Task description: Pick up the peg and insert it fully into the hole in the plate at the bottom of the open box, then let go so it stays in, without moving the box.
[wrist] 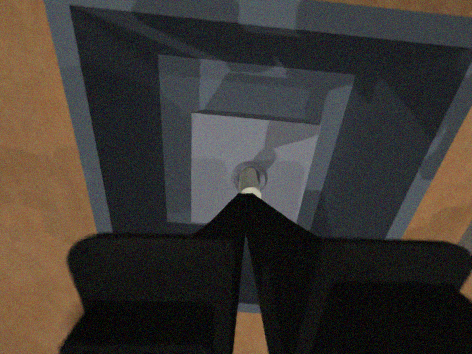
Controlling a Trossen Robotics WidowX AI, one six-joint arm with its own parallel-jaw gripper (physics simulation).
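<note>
The peg stands upright in the hole of the light grey plate, with its pale top end showing just beyond my fingertips. A darker ring shows around the peg's base. The plate lies at the bottom of the open blue-grey box. My gripper is shut with nothing between its fingers. Its tips hide the near edge of the peg's top; whether they touch it I cannot tell. How deep the peg sits is hard to tell from above.
The box walls rise around the plate on all sides, and the near part of the box is hidden by my fingers. The brown table top shows outside the box. Shadows fall across the plate and the inner walls.
</note>
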